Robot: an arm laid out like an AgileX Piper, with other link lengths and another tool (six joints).
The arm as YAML. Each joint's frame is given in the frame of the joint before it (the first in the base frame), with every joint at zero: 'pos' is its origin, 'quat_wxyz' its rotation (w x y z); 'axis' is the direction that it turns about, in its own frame. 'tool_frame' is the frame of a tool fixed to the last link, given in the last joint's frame.
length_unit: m
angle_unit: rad
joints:
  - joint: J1
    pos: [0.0, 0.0, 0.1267]
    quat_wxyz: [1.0, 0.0, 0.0, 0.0]
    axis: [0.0, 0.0, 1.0]
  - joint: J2
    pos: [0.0, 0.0, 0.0]
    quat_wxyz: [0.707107, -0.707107, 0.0, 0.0]
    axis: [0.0, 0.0, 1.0]
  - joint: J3
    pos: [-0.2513, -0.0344, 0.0]
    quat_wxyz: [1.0, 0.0, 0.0, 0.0]
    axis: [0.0, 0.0, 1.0]
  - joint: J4
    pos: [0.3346, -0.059, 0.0]
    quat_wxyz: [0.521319, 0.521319, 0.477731, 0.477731]
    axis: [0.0, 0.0, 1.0]
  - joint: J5
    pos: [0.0, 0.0, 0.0]
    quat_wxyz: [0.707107, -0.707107, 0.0, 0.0]
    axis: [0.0, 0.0, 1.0]
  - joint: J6
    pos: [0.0, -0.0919, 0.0]
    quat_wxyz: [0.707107, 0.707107, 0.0, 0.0]
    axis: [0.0, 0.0, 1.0]
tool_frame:
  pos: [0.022, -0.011, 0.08]
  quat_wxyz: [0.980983, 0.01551, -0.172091, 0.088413]
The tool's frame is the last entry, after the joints.
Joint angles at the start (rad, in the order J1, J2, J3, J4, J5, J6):
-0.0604 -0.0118 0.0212 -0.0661 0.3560 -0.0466
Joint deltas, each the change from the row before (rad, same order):
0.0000 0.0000 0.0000 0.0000 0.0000 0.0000
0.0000 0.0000 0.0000 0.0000 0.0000 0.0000
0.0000 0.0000 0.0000 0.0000 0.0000 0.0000
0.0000 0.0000 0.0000 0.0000 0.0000 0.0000
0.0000 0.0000 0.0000 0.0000 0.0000 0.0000
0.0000 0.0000 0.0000 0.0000 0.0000 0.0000
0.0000 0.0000 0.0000 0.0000 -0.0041 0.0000
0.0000 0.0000 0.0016 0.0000 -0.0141 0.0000
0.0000 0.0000 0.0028 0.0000 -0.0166 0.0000
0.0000 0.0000 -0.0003 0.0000 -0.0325 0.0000
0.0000 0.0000 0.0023 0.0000 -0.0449 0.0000
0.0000 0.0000 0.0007 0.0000 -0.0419 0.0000
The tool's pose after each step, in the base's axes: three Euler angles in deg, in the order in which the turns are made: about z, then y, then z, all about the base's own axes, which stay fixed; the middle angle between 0 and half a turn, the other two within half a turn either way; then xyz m. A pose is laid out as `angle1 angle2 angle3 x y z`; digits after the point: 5 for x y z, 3 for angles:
3.571 86.034 -6.095 0.24129 -0.03190 0.14710
3.571 86.034 -6.095 0.24129 -0.03190 0.14710
3.571 86.034 -6.095 0.24129 -0.03190 0.14710
3.571 86.034 -6.095 0.24129 -0.03190 0.14710
3.571 86.034 -6.095 0.24129 -0.03190 0.14710
3.571 86.034 -6.095 0.24129 -0.03190 0.14710
3.580 85.799 -6.080 0.24157 -0.03187 0.14776
3.609 85.085 -6.029 0.24249 -0.03178 0.14922
3.639 84.297 -5.970 0.24354 -0.03168 0.15049
3.711 82.424 -5.855 0.24552 -0.03146 0.15591
3.798 79.990 -5.699 0.24798 -0.03113 0.16213
3.877 77.636 -5.556 0.24999 -0.03080 0.16875

